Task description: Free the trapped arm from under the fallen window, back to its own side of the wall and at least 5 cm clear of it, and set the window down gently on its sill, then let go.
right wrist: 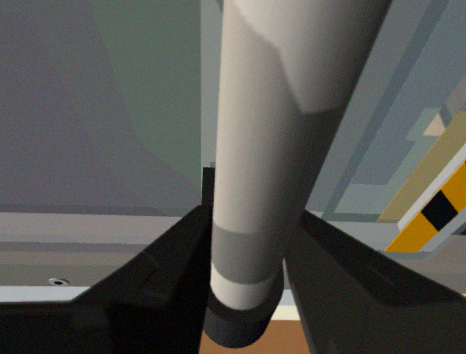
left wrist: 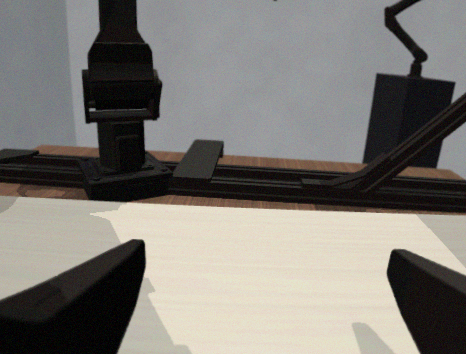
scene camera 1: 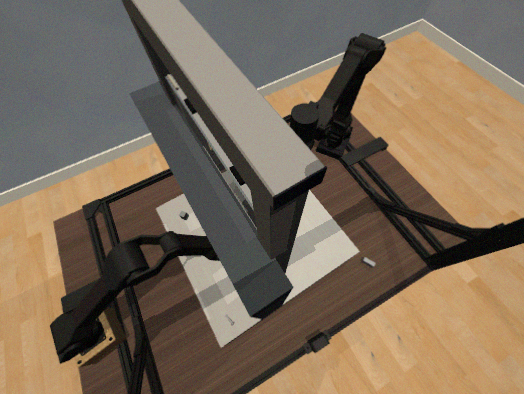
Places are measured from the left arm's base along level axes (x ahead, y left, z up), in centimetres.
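Pixels of known places: left gripper, fingertip midpoint: [left wrist: 269,258]; left arm's base, link origin: [scene camera 1: 90,335]; right arm's base, link origin: [left wrist: 123,165] [scene camera 1: 334,141].
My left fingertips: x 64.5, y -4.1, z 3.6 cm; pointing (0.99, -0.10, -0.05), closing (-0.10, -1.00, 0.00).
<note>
For each thing: its top centre in the pictures, then the offset to it from my left fingertips. "*": a spot on its surface instead. Level surfaces: height alone.
- window's pale handle bar, top centre: [right wrist: 220,63] dx -10.9, dy +1.1, dz +23.9 cm
- pale mat, surface height: dz -2.7 cm
- small block, top centre: [scene camera 1: 182,213] dx -27.9, dy +17.6, dz +0.1 cm
- screw, top centre: [scene camera 1: 229,319] dx -33.0, dy -15.5, dz -1.9 cm
- light cylinder, top centre: [scene camera 1: 369,261] dx +10.1, dy -27.9, dz -9.1 cm
- yellow-black strip, surface spot: [right wrist: 440,210] * dx -16.3, dy -9.1, dz +13.4 cm
The trapped left arm [scene camera 1: 125,262] reaches from the left side to the wall [scene camera 1: 225,95] and passes out of sight beneath it. My left gripper [left wrist: 269,258] is open and empty, low over the pale mat; the wall hides it in the scene view. The window [scene camera 1: 204,138] [right wrist: 150,75] shows as a pale rail in the wall opening and as tinted glass in the right wrist view. My right gripper [right wrist: 246,219] is shut on the window's pale handle bar [right wrist: 272,150], with a finger on each side. The window's contact with the left arm is hidden.
The dark grey lower wall [scene camera 1: 192,180] crosses the pale mat [scene camera 1: 325,250]. A small block [scene camera 1: 184,215], a screw [scene camera 1: 229,320] and a light cylinder [scene camera 1: 368,261] lie around it. The right arm [scene camera 1: 345,85] stands beyond the wall. A yellow-black strip [right wrist: 440,210] shows beside the handle.
</note>
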